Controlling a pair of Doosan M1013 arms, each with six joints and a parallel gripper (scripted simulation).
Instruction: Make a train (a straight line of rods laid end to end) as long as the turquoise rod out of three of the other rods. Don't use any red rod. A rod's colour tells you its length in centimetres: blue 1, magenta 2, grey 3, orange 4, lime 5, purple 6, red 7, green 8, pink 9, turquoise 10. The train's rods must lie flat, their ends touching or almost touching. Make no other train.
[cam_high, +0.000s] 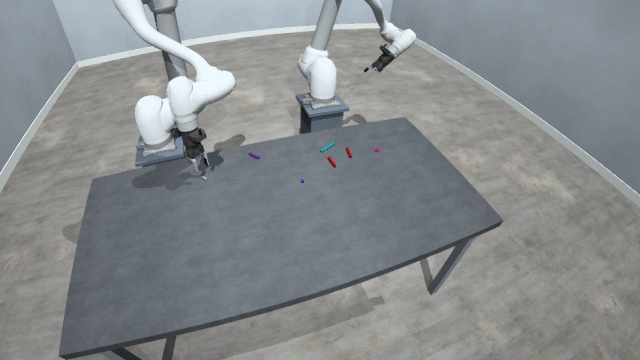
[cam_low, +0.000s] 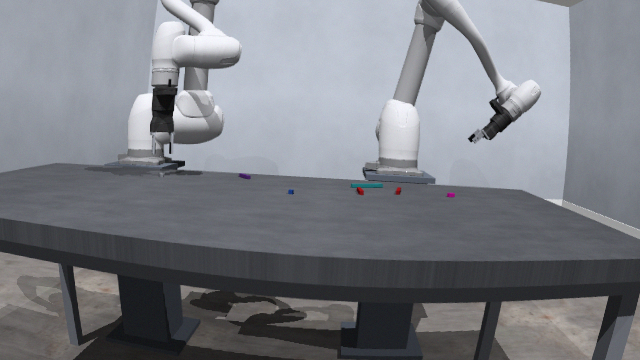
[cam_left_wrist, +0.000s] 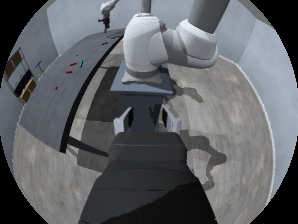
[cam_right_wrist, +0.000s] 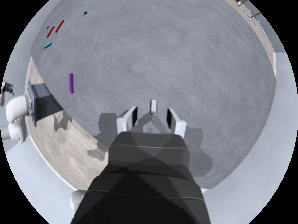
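The grey rod lies 80 mm below my right hand. From my right hand the other things lie so: blue rod: 210 mm ahead, 390 mm to the left, 80 mm below; purple rod: 50 mm behind, 260 mm to the left, 80 mm below; turquoise rod: 50 mm ahead, 610 mm to the left, 80 mm below.
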